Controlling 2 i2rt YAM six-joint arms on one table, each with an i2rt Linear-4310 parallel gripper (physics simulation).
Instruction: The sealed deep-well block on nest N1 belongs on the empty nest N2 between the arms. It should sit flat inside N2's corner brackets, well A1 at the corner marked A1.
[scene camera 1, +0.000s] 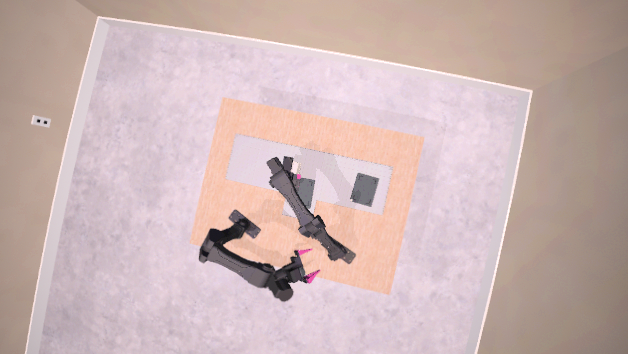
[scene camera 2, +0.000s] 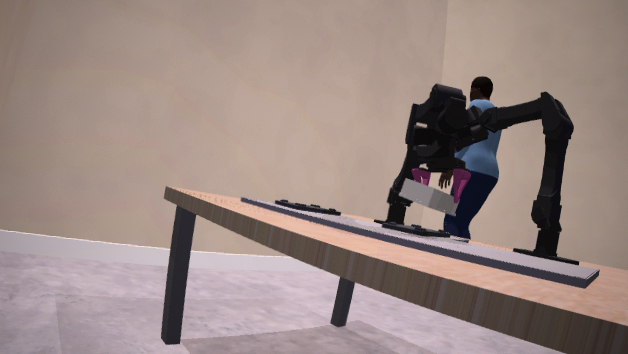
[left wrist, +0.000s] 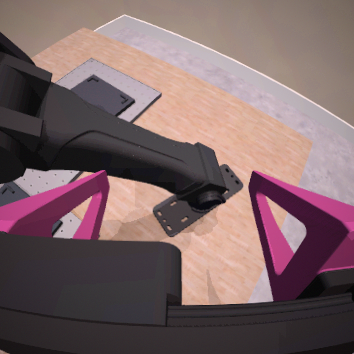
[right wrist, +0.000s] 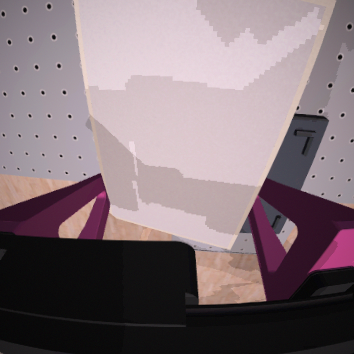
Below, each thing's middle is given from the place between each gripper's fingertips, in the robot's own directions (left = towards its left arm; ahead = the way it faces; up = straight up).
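Deep-well block (scene camera 2: 430, 197): 240 mm to the left of my left hand, 340 mm ahead of it, 180 mm below it.
Relative to my right hand, the block is 40 mm ahead and 10 mm above.
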